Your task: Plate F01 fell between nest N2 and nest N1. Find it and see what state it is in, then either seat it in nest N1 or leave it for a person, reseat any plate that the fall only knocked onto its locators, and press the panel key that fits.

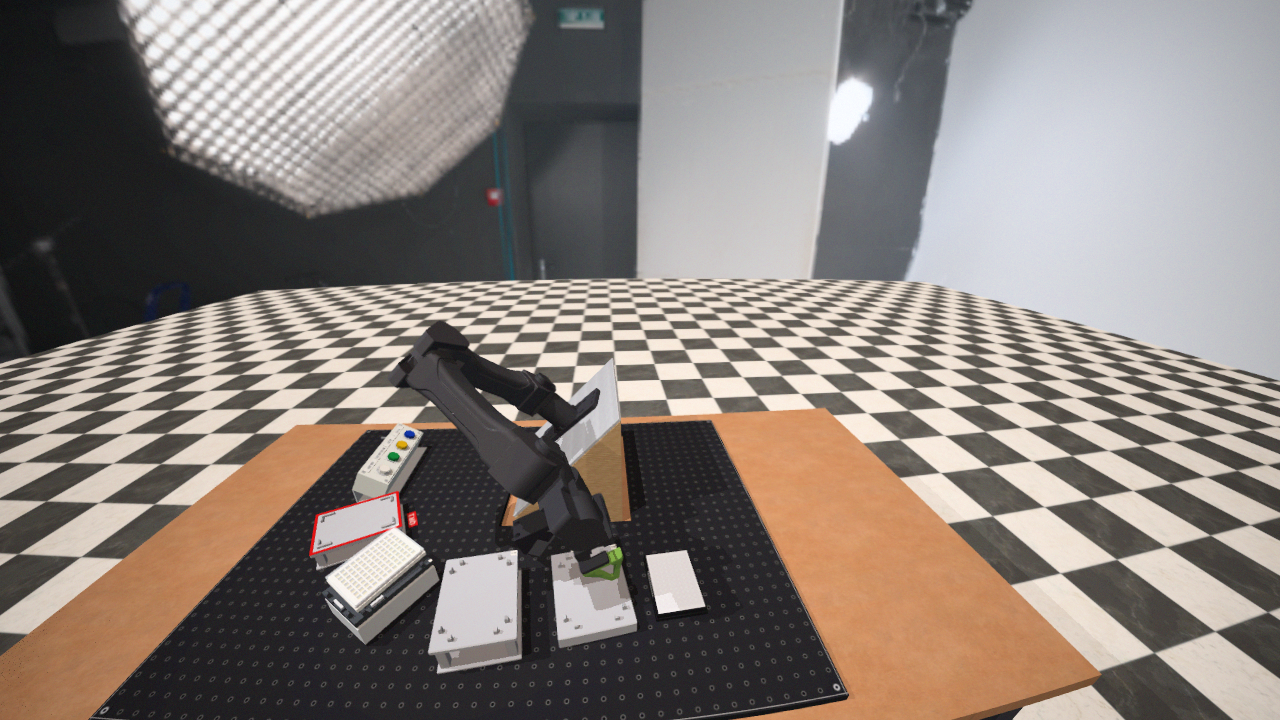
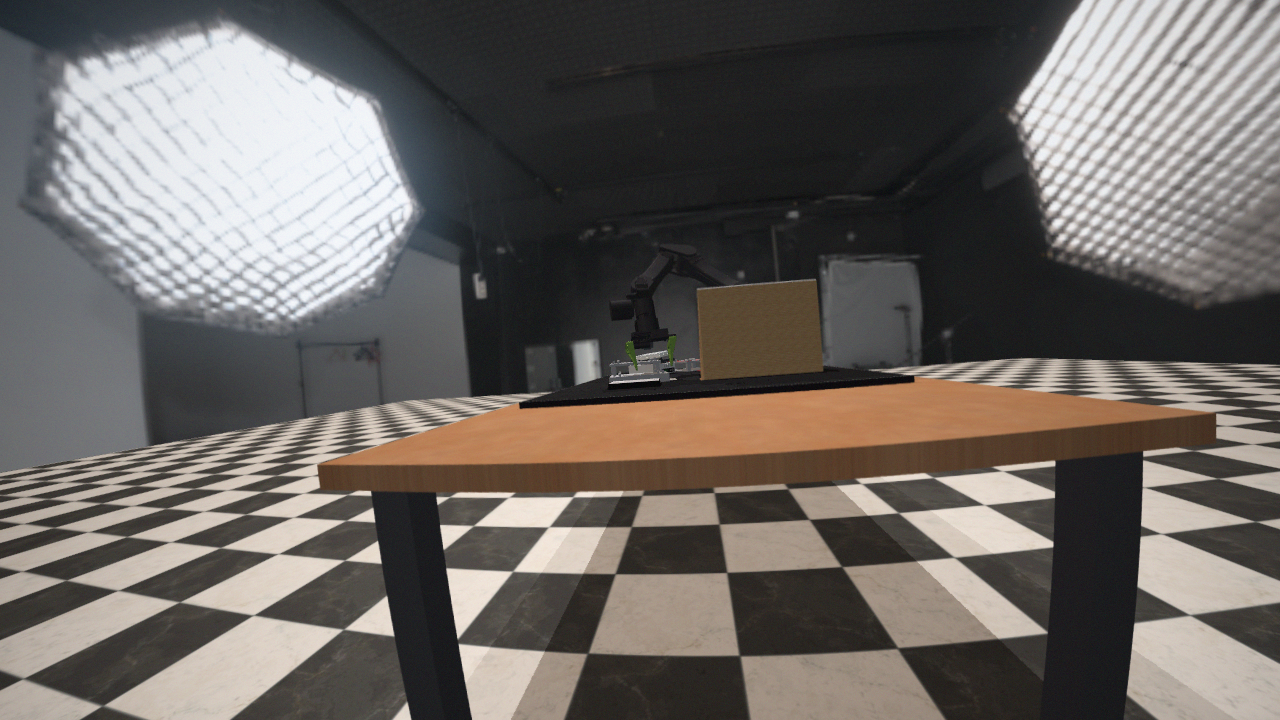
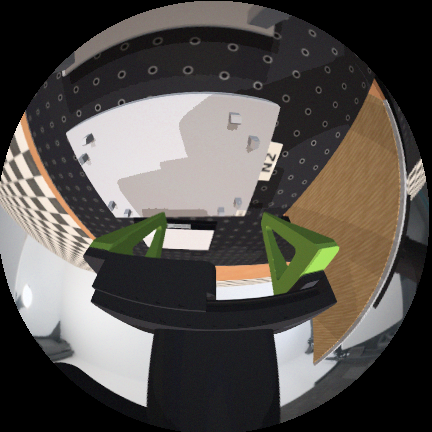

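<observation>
My gripper is open and empty, low over the end of nest N2, a bare light block with small locators. Nest N1 stands beside it, with no plate on it. A white rectangular piece with a dark side lies flat on the mat, on N2's side away from N1; no mark is readable, so I cannot tell whether it is F01. A white welled plate looks tilted on a dark-topped block. The key panel has blue, yellow, green and white keys.
A red-edged tray with corner brackets stands between the panel and the dark-topped block, beside a red tag. A tall wooden stand with a sloped pale face rises behind N2, close to the arm. The black perforated mat carries everything.
</observation>
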